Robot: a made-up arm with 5 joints.
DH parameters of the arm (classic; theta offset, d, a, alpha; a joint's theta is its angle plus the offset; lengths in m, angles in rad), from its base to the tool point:
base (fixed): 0 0.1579 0 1.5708
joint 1: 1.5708 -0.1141 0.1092 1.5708
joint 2: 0 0.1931 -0.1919 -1.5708
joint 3: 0 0.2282 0.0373 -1.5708
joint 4: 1.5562 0 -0.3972 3.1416
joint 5: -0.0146 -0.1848 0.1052 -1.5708
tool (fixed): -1.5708 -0.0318 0 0
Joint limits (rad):
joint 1: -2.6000..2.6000
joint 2: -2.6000..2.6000
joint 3: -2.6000..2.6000
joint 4: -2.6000..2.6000
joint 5: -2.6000..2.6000
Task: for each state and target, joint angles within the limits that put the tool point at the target. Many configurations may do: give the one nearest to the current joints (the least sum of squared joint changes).
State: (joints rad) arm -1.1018 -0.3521 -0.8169 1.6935 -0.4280
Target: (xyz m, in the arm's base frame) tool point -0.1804 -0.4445 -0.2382
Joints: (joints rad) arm -2.0462 0.1807 -1.4883 0.8689 -1.1760
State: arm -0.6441 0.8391 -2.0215 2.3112 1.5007
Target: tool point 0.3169 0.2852 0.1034
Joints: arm -0.6578 0.0478 -1.2492 2.6000 1.9415
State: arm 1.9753 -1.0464 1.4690 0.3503 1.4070
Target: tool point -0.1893 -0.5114 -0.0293
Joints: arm 2.0965 -0.8559 1.5643 0.3823 1.4746
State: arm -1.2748 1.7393 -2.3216 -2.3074 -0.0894
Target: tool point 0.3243 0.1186 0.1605
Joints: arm -0.5798 1.6860 -2.3010 -2.6000 -0.3094
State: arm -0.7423 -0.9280 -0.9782 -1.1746 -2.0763
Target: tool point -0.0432 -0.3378 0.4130
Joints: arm -1.0173 -0.9400 -0.7714 -1.3017 -1.8738
